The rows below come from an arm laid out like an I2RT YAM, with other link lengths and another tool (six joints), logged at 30 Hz.
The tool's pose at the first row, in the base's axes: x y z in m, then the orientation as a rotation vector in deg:
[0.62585, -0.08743, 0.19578, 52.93, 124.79, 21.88]
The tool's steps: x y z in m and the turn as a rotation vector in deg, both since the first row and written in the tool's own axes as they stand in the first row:
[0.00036, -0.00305, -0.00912, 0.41, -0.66, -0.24]
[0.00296, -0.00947, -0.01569, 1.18, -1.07, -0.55]
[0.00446, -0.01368, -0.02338, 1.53, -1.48, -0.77]
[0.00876, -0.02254, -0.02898, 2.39, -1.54, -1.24]
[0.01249, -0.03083, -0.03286, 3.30, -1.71, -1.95]
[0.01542, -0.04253, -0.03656, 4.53, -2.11, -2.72]
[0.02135, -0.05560, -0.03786, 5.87, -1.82, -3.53]
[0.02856, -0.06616, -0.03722, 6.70, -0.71, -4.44]
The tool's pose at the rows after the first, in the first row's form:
[0.61756, -0.08921, 0.20033, 52.89, 124.44, 20.98]
[0.60836, -0.09176, 0.20026, 52.96, 124.47, 19.79]
[0.59998, -0.09355, 0.20265, 52.90, 124.30, 19.10]
[0.58946, -0.09660, 0.19978, 52.84, 124.73, 17.93]
[0.58073, -0.09968, 0.19631, 52.53, 125.16, 16.53]
[0.57081, -0.10571, 0.19138, 52.32, 125.50, 14.64]
[0.56051, -0.11058, 0.18255, 52.11, 126.51, 12.96]
[0.55225, -0.11279, 0.17302, 51.51, 128.14, 12.19]

